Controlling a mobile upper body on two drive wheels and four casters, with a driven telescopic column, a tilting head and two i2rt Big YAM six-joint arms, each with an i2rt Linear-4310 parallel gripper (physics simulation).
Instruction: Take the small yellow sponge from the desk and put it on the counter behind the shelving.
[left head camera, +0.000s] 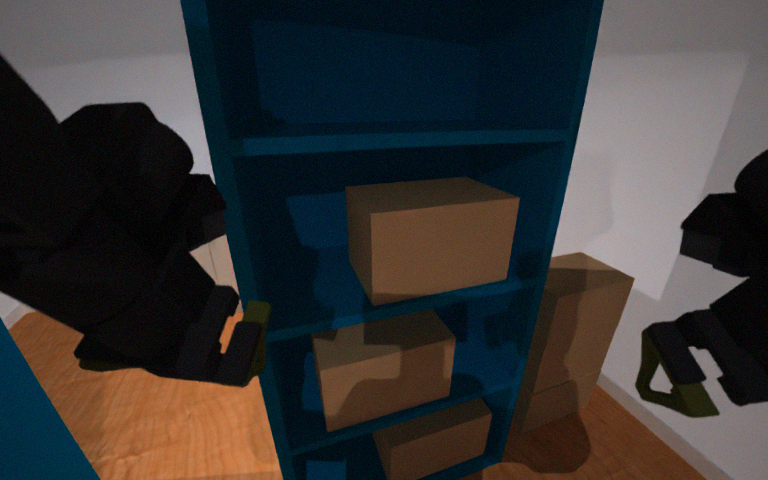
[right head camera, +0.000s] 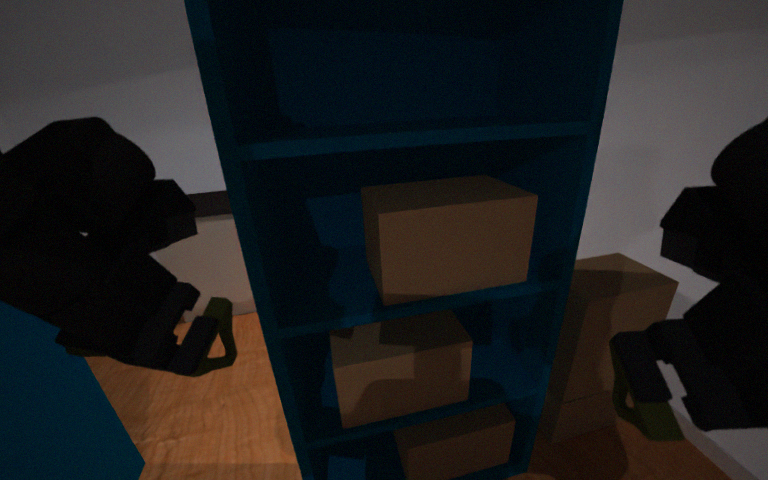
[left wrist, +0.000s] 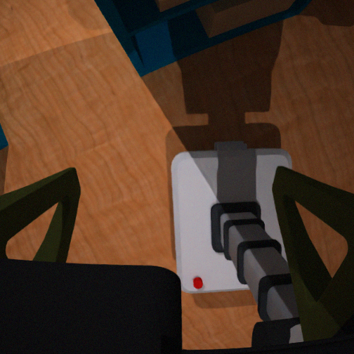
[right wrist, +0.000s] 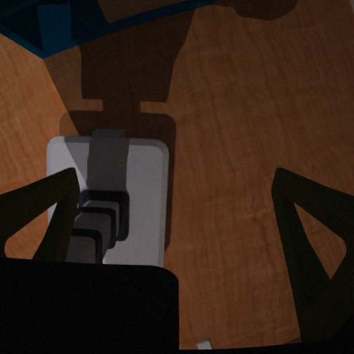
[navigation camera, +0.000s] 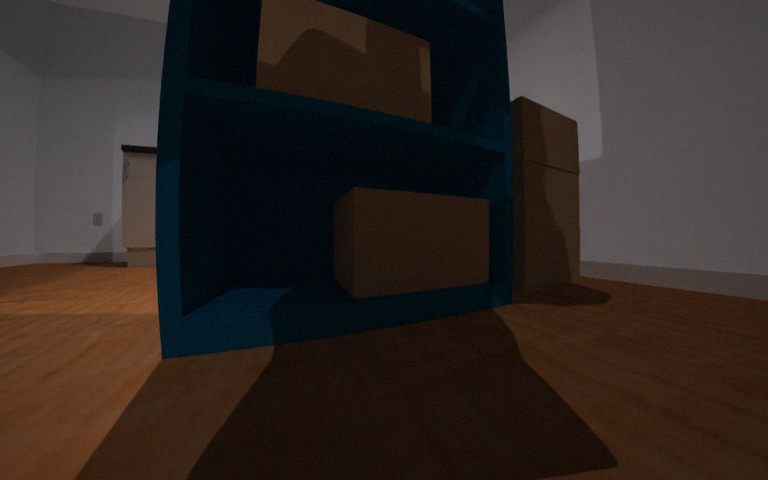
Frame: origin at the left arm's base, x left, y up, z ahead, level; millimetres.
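Where they show: left gripper, fingertip midpoint: (left head camera: 216, 361) (right head camera: 194, 353); right gripper, fingertip midpoint: (left head camera: 688, 387) (right head camera: 676, 406).
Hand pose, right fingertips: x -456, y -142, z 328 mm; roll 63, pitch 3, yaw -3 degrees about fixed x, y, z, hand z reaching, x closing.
Note:
After its pixels a point has its place.
The small yellow sponge and the desk do not show clearly in any view. The blue shelving (left head camera: 399, 141) {x -184, y 20, z 847 mm} (right head camera: 419, 135) {x -218, y 29, z 860 mm} (navigation camera: 169, 226) {x 156, y -1163, z 717 mm} stands straight ahead. Part of the counter shows behind its left side, with a dark top (right head camera: 210, 204) {x 1346, y -500, z 2098 mm} (navigation camera: 137, 148) {x 1565, y -520, z 1839 mm} and a pale cabinet front (right head camera: 209, 254) {x 1343, y -829, z 1947 mm} (navigation camera: 138, 198) {x 1569, y -890, z 1861 mm}. My left gripper (left head camera: 175, 362) (right head camera: 150, 359) (left wrist: 175, 177) is open and empty, in front of the shelving's left edge. My right gripper (left head camera: 702, 390) {x -456, y -142, z 328 mm} (right wrist: 175, 178) is open and empty, to the right of the shelving.
Cardboard boxes (left head camera: 441, 249) {x -305, y -275, z 914 mm} (right head camera: 458, 249) {x -318, y -276, z 919 mm} (navigation camera: 419, 243) sit on the shelves. A cardboard stack (left head camera: 589, 328) {x -1048, y -818, z 1262 mm} (navigation camera: 546, 198) {x -966, y -1016, z 1237 mm} stands right of the shelving, near a wall. A flat blue surface (left head camera: 33, 413) {x 1072, y -860, z 769 mm} (right head camera: 62, 396) {x 1045, y -781, z 698 mm} is at the lower left. My white base (left wrist: 195, 200) (right wrist: 145, 200) is below.

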